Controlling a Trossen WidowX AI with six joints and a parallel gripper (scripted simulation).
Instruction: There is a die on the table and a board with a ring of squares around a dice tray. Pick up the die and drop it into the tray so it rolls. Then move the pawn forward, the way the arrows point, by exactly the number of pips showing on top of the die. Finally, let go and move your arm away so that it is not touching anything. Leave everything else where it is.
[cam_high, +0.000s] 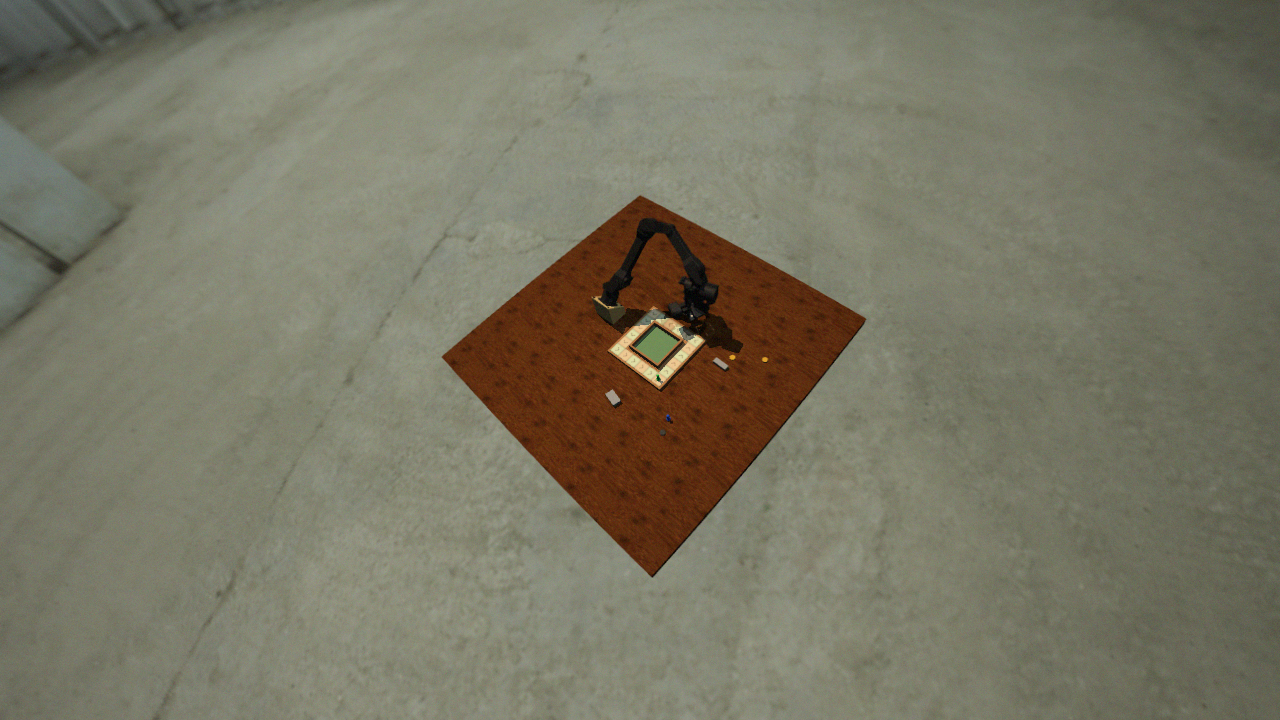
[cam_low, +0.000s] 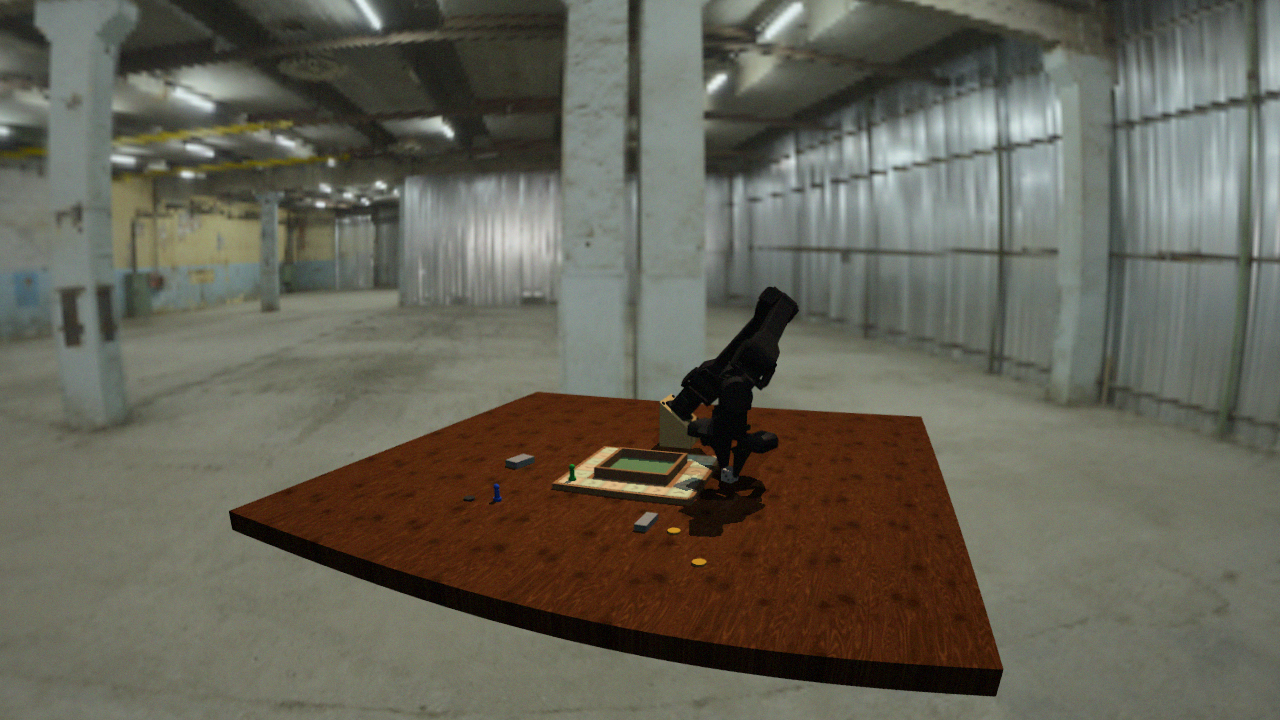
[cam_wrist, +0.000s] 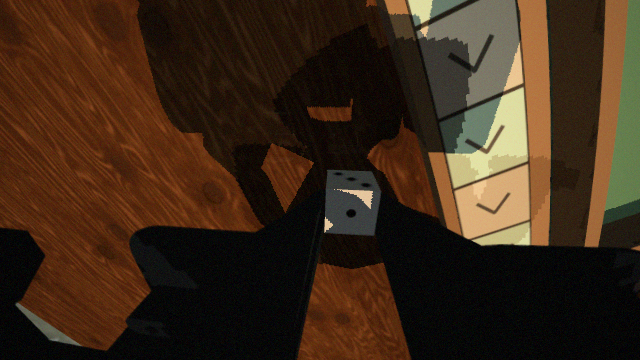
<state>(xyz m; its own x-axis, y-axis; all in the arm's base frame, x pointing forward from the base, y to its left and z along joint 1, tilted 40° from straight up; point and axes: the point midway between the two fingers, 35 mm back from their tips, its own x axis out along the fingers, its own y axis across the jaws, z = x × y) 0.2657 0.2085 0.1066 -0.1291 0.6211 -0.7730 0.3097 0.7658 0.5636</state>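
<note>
Right now the green pawn is 29 cm to the right of my gripper tip and 12 cm ahead of it. The rest, counted from my gripper tip: die right at my gripper tip; then green dice tray 20 cm to the right, 2 cm below; then blue pawn 37 cm to the right, 27 cm ahead, 1 cm below.
</note>
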